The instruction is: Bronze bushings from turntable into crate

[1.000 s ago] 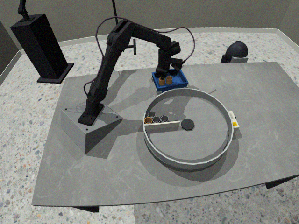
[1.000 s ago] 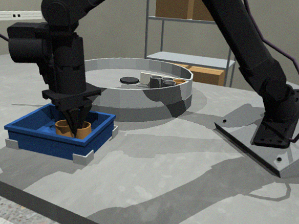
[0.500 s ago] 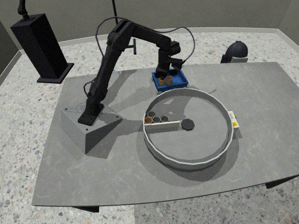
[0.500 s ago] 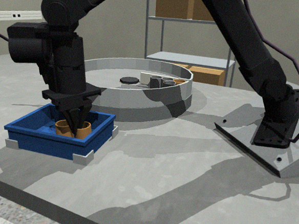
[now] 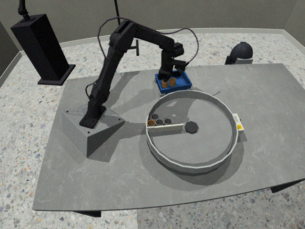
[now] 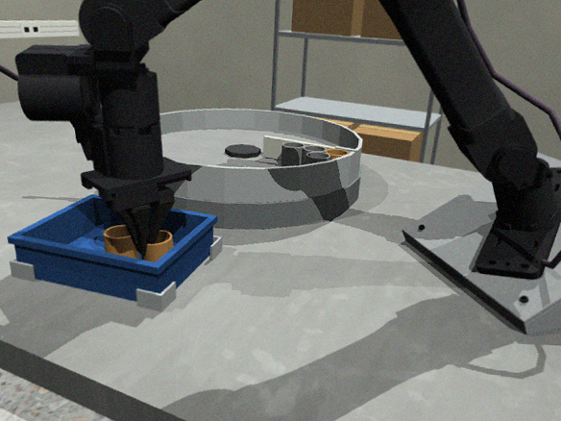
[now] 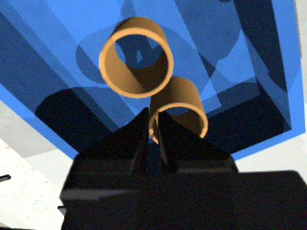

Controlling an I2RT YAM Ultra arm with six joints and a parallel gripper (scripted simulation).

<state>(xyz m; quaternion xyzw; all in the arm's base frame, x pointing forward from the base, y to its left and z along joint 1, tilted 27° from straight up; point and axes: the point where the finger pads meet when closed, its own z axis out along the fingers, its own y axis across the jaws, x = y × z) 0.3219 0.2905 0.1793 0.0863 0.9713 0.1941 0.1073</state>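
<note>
Right now my hand is 4 cm short of the blue crate and 1 cm above it. The rest, counted from my hand: turntable (33 cm to the right, 16 cm ahead, 1 cm above).
</note>
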